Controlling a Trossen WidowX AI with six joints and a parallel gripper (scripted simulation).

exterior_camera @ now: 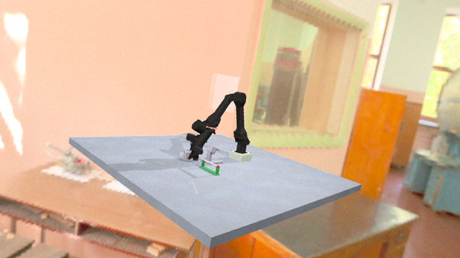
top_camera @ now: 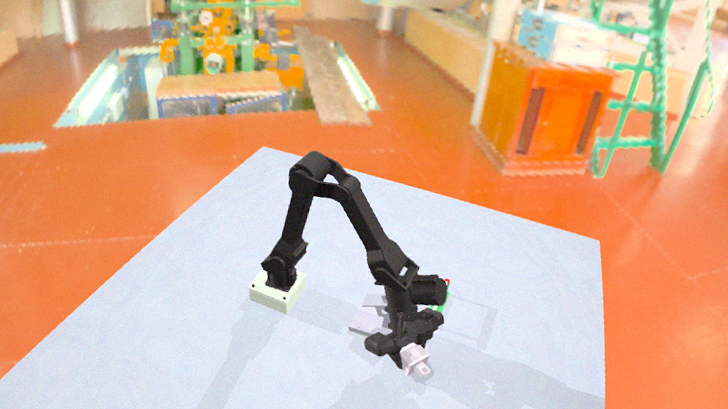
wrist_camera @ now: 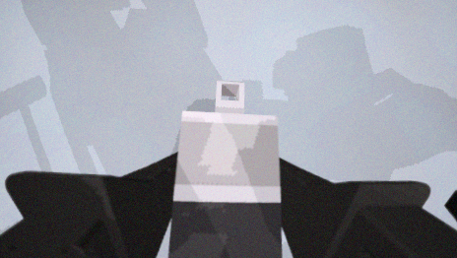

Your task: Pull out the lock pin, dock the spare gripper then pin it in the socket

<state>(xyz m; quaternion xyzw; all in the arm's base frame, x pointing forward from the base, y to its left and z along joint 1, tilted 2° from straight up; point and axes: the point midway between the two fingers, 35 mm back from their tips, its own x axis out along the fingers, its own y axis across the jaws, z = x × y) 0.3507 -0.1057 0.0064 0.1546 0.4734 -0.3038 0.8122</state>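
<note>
The mount is 10 cm to the left of my gripper tip, 10 cm behind it and 4 cm above it. From my gripper tip the other things lie so: spare gripper (2 cm above); green cradle (20 cm to the left, 3 cm ahead, 1 cm above).
</note>
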